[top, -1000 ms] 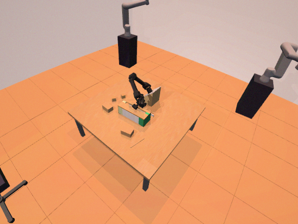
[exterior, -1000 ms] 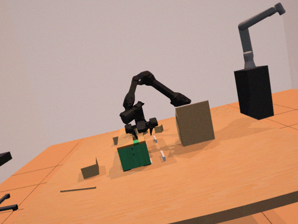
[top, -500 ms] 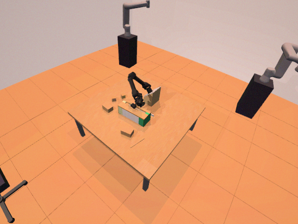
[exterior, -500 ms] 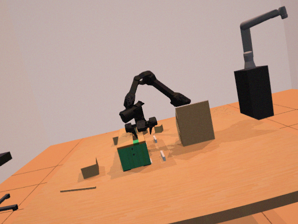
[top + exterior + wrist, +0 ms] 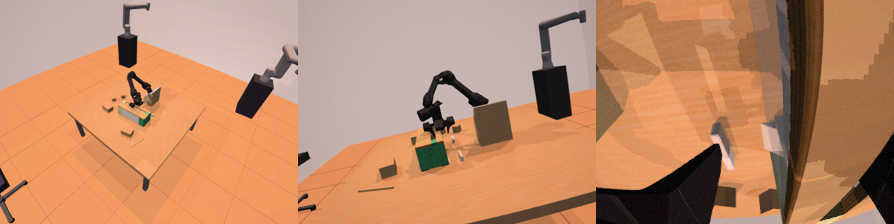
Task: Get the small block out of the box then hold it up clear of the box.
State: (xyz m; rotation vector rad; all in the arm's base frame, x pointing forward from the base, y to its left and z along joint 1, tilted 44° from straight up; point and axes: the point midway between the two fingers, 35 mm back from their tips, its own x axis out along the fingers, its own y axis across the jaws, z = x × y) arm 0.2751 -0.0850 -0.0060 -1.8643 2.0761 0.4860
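Now: gripper tip 5 cm short of the orange block and 2 cm to the left of it. The rest, counted from my gripper tip: long box: 4 cm ahead, 6 cm to the left, 2 cm below; thin stick: 37 cm ahead, 31 cm to the left, 8 cm below.
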